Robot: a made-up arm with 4 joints.
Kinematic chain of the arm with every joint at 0, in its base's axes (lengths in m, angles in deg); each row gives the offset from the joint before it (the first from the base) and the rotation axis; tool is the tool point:
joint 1: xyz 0 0 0.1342 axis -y
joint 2: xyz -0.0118 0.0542 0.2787 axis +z
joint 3: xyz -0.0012 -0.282 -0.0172 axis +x
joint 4: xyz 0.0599 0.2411 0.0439 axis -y
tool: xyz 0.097 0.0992 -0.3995
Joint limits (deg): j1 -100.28..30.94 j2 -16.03..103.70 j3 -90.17..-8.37 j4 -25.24..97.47
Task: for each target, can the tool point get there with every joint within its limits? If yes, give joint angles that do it. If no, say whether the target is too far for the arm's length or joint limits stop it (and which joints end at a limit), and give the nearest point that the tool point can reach.
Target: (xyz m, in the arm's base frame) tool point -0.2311 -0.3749 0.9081
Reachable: no: joint limits stop it (at a limit: joint 1, joint 2, joint 4) | nearest point -0.1431 -0.4295 0.3387 | short by 0.579 m
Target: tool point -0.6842 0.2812 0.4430
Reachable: no: joint limits stop it (at a limit: joint 1, joint 2, joint 3, joint 4) | nearest point -0.3755 0.4642 0.3778 | short by 0.365 m
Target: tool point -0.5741 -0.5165 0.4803
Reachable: no: joint limits stop it (at a limit: joint 2, joint 4) | nearest point -0.2125 -0.4370 0.2623 | short by 0.430 m
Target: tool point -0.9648 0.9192 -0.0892
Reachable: no: too far | nearest point -0.3335 0.4582 0.2591 | short by 0.856 m
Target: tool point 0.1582 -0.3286 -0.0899
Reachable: yes | joints -5.43 -4.38 -55.76 9.33
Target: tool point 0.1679 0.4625 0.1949
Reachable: yes | joints -3.34 64.59 -16.48 56.06
